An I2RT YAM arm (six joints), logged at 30 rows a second.
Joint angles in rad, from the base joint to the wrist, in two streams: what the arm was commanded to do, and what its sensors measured. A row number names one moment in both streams.
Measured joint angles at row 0:
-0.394 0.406 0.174 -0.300 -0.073 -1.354
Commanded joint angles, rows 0 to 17:
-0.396 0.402 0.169 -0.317 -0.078 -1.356
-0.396 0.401 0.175 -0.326 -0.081 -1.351
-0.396 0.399 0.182 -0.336 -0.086 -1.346
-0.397 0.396 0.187 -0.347 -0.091 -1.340
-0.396 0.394 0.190 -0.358 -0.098 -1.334
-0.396 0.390 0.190 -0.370 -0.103 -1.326
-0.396 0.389 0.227 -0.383 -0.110 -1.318
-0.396 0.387 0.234 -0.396 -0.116 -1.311
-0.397 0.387 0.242 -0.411 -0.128 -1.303
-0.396 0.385 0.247 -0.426 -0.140 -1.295
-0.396 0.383 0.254 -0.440 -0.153 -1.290
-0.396 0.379 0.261 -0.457 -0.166 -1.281
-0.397 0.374 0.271 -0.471 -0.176 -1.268
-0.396 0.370 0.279 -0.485 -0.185 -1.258
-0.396 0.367 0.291 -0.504 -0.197 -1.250
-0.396 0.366 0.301 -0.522 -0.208 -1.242
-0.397 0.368 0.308 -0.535 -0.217 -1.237
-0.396 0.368 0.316 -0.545 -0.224 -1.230
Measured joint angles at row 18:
-0.394 0.376 0.270 -0.471 -0.166 -1.269
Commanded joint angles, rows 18 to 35:
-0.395 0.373 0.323 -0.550 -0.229 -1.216
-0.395 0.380 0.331 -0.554 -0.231 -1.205
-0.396 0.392 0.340 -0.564 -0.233 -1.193
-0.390 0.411 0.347 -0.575 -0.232 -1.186
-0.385 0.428 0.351 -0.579 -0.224 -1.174
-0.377 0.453 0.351 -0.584 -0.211 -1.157
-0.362 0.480 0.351 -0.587 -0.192 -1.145
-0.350 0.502 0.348 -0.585 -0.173 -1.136
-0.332 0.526 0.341 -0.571 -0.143 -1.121
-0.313 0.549 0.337 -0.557 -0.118 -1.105
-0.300 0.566 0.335 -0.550 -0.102 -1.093
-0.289 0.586 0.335 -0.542 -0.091 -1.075
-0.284 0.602 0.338 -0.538 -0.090 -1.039
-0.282 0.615 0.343 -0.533 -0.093 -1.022
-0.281 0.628 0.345 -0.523 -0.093 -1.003
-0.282 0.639 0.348 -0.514 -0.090 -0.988
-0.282 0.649 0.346 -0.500 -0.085 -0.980
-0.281 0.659 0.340 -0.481 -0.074 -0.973
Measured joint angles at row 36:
-0.287 0.645 0.330 -0.519 -0.101 -1.043
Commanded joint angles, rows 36 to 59:
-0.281 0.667 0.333 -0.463 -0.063 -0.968
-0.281 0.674 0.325 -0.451 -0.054 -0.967
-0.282 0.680 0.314 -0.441 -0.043 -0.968
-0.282 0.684 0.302 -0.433 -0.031 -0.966
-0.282 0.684 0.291 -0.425 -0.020 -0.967
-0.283 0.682 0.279 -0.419 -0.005 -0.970
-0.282 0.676 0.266 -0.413 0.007 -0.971
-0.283 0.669 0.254 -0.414 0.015 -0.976
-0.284 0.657 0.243 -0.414 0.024 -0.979
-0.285 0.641 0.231 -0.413 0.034 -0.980
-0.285 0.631 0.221 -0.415 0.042 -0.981
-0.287 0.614 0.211 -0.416 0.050 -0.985
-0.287 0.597 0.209 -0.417 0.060 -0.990
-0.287 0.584 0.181 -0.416 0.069 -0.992
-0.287 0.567 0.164 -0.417 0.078 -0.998
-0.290 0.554 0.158 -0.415 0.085 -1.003
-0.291 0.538 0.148 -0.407 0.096 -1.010
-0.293 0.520 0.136 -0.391 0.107 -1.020
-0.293 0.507 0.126 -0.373 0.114 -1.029
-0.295 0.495 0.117 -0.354 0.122 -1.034
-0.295 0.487 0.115 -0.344 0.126 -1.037
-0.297 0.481 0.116 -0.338 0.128 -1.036
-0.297 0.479 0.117 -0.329 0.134 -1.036
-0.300 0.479 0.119 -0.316 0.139 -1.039
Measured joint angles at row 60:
-0.282 0.479 0.142 -0.301 0.044 -1.057
